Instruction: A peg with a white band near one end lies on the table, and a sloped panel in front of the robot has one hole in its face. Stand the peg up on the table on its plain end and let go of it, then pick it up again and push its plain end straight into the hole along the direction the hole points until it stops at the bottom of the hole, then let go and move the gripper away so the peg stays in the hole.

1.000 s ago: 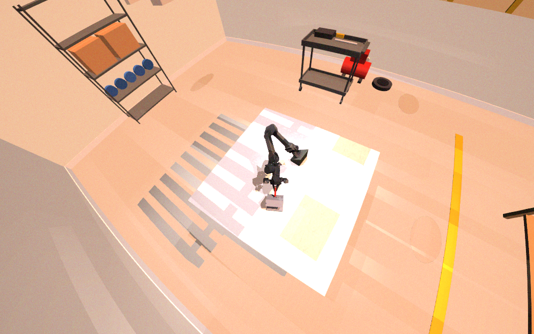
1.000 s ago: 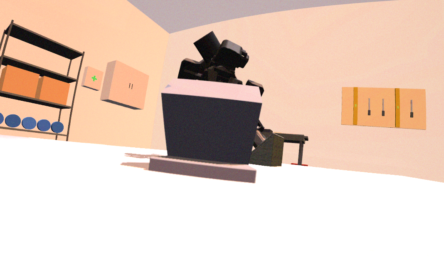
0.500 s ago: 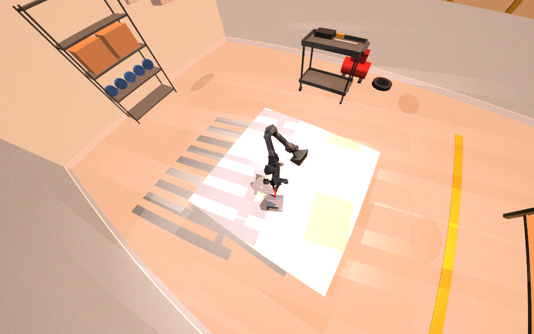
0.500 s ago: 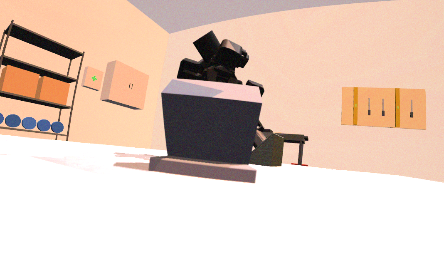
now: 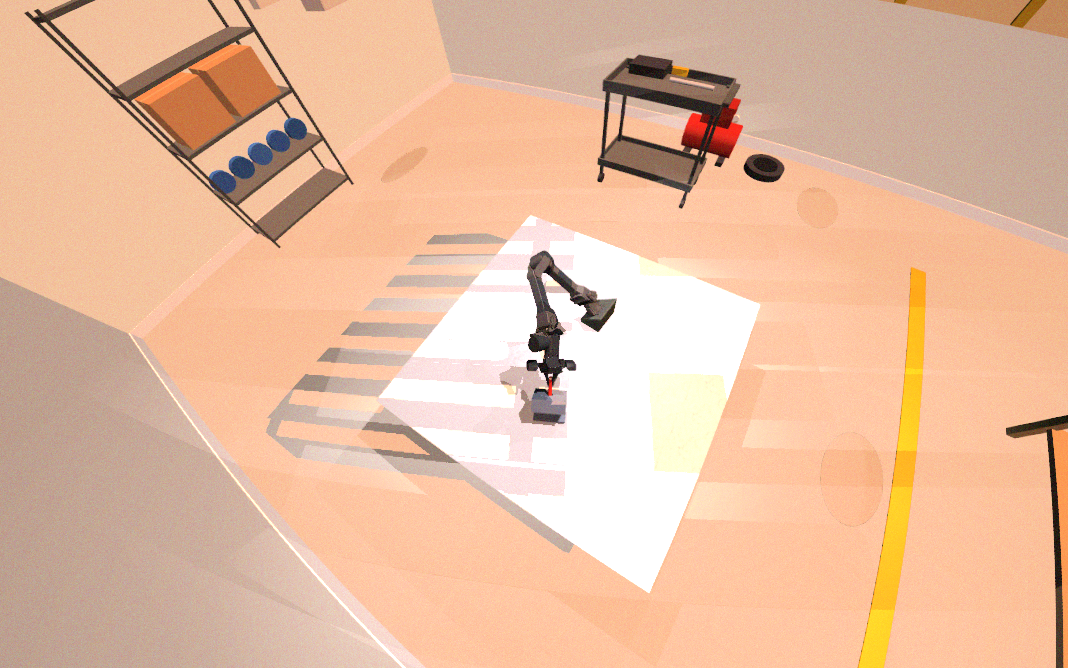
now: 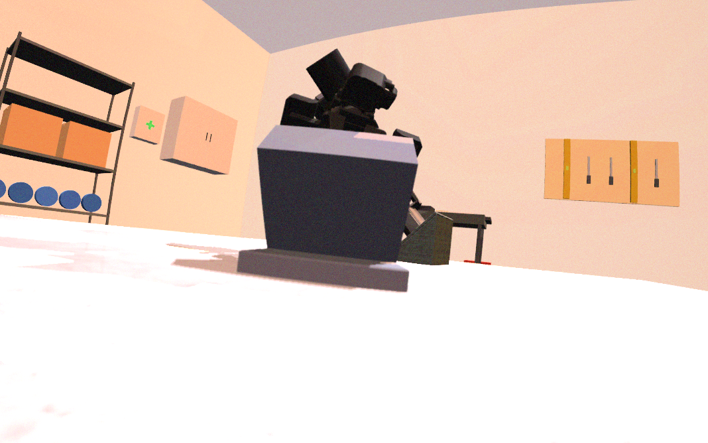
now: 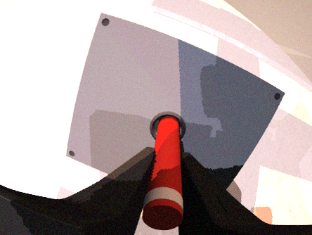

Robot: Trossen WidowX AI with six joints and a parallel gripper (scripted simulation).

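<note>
Now: the grey sloped panel 4 cm ahead of my gripper tip, 2 cm to the left of it and 4 cm below it. Round my gripper tip: red peg 1 cm behind, 1 cm to the right, 1 cm above.
</note>
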